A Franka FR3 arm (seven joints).
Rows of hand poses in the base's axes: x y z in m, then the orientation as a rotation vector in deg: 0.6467 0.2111 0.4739 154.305 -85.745 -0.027; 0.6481 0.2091 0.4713 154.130 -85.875 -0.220; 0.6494 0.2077 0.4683 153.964 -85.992 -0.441; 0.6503 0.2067 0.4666 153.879 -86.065 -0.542; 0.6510 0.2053 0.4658 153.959 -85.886 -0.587; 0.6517 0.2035 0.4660 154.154 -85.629 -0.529; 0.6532 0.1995 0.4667 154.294 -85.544 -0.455; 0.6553 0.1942 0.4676 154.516 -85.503 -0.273; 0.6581 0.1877 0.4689 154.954 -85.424 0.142; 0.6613 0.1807 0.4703 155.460 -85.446 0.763; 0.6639 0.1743 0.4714 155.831 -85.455 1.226; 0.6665 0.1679 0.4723 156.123 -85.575 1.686; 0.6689 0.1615 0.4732 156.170 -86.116 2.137; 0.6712 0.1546 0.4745 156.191 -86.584 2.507; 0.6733 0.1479 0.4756 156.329 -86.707 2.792; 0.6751 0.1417 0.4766 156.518 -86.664 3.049; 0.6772 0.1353 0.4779 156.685 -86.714 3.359; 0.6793 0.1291 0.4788 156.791 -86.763 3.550
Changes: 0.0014 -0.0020 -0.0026 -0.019 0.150 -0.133; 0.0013 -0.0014 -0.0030 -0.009 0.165 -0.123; 0.0009 -0.0010 -0.0017 -0.003 0.074 -0.070; 0.0007 -0.0014 -0.0008 0.002 0.037 0.126; 0.0007 -0.0018 0.0002 0.025 -0.049 0.208; 0.0015 -0.0040 0.0007 0.049 -0.079 0.094; 0.0021 -0.0053 0.0009 0.096 -0.185 0.096; 0.0028 -0.0065 0.0013 0.175 -0.398 0.189; 0.0032 -0.0070 0.0014 0.207 -0.567 0.156; 0.0026 -0.0064 0.0011 0.149 -0.418 0.118; 0.0026 -0.0064 0.0009 0.137 -0.410 0.031; 0.0024 -0.0064 0.0009 0.131 -0.405 -0.282; 0.0023 -0.0069 0.0013 0.106 -0.331 -0.250; 0.0021 -0.0067 0.0011 0.074 -0.248 -0.021; 0.0018 -0.0062 0.0010 0.050 -0.213 0.087; 0.0021 -0.0064 0.0013 0.058 -0.257 0.029; 0.0021 -0.0062 0.0009 0.047 -0.164 0.009
